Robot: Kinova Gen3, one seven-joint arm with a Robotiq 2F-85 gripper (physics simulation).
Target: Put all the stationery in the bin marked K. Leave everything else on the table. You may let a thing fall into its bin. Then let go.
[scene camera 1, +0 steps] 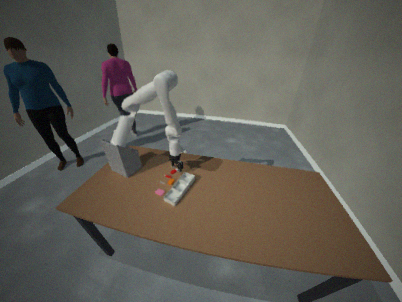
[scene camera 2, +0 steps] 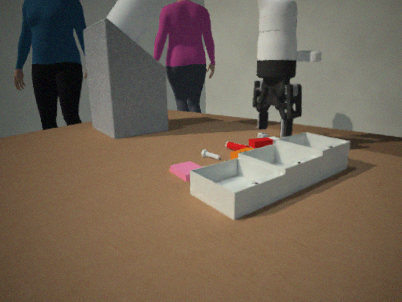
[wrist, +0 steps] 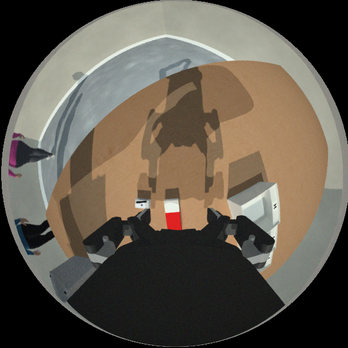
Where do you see a white three-compartment tray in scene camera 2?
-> At 259, 177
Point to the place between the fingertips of my gripper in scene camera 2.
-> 273, 133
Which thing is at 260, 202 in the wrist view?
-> A white three-compartment tray.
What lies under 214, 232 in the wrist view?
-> My gripper.
